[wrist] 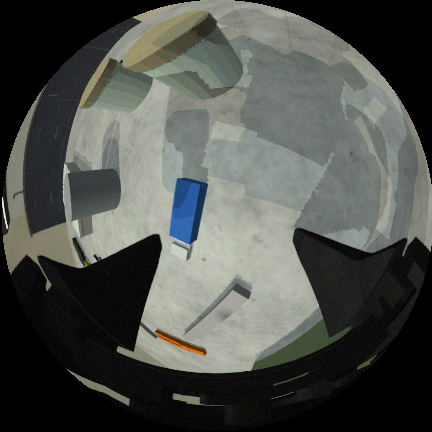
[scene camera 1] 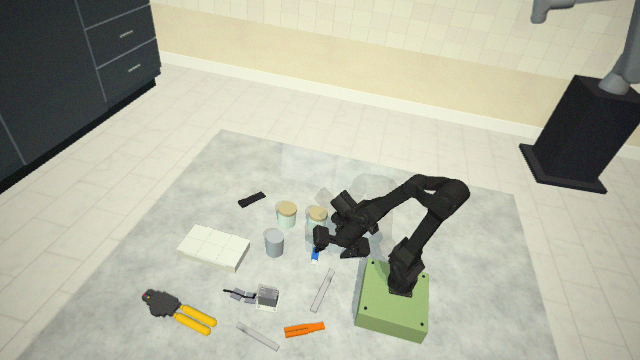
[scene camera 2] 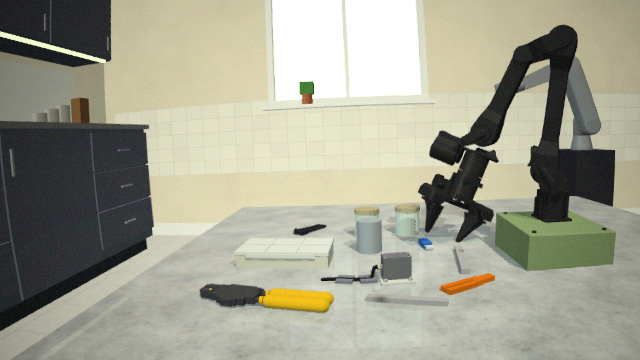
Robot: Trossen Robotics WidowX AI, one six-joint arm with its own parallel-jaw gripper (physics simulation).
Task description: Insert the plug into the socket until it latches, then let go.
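Places are measured from the arm's base along level axes (x ahead, y left, z up), in millimetres.
Pixels of known places: gripper, between the fingertips: (wrist: pixel 228 238) (scene camera 1: pixel 328 254) (scene camera 2: pixel 442 237); arm's base, origin of its link: (scene camera 1: pixel 400 285) (scene camera 2: pixel 551 218).
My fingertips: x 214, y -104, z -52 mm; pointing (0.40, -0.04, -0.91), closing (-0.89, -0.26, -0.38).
Note:
For each thing: its top centre in the pictures, then the offset to it from my fingertips. "pt": a spot on its surface instead.
- small blue plug, centre of its top: (wrist: pixel 180 223) (scene camera 2: pixel 426 241) (scene camera 1: pixel 315 255) 39 mm ahead, 7 mm left, 6 mm down
- grey box, centre of its top: (scene camera 2: pixel 393 254) (scene camera 1: pixel 267 292) 147 mm ahead, 190 mm left, 26 mm up
- grey cylinder, centre of its top: (wrist: pixel 66 197) (scene camera 2: pixel 368 219) (scene camera 1: pixel 275 236) 169 mm ahead, 10 mm left, 52 mm up
- orange tool, centre of its top: (scene camera 2: pixel 469 280) (wrist: pixel 177 344) (scene camera 1: pixel 304 328) 28 mm ahead, 250 mm left, 8 mm down
- yellow-handled pliers, a spot on its surface: (scene camera 2: pixel 297 300) (scene camera 1: pixel 192 325) pt 310 mm ahead, 306 mm left, 0 mm up
- white box, centre of its top: (scene camera 2: pixel 285 244) (wrist: pixel 67 194) (scene camera 1: pixel 214 244) 349 mm ahead, 55 mm left, 17 mm up
A small blue plug (scene camera 1: pixel 314 257) (scene camera 2: pixel 425 243) (wrist: pixel 186 212) with a pale tip lies on the table. My gripper (scene camera 1: pixel 330 252) (scene camera 2: pixel 443 235) (wrist: pixel 228 238) is open and empty, with its fingers pointing down above the table. In the wrist view the plug lies ahead of the fingertips, nearer the left finger than the right. In scene camera 1 a fingertip partly covers the plug's far end. The socket appears to be the grey box (scene camera 1: pixel 268 297) (scene camera 2: pixel 396 266) on a white base, with a dark cable at its left. Its opening cannot be made out.
Two lidded jars (scene camera 1: pixel 287 218) (scene camera 2: pixel 407 220) and a grey cylinder (scene camera 1: pixel 274 244) (scene camera 2: pixel 369 235) (wrist: pixel 95 193) stand near the plug. Grey bars (scene camera 1: pixel 322 290) (scene camera 2: pixel 406 300), an orange tool (scene camera 1: pixel 304 329) (scene camera 2: pixel 468 284), yellow-handled pliers (scene camera 1: pixel 195 320) (scene camera 2: pixel 297 300) and a white box (scene camera 1: pixel 213 247) (scene camera 2: pixel 284 252) lie around.

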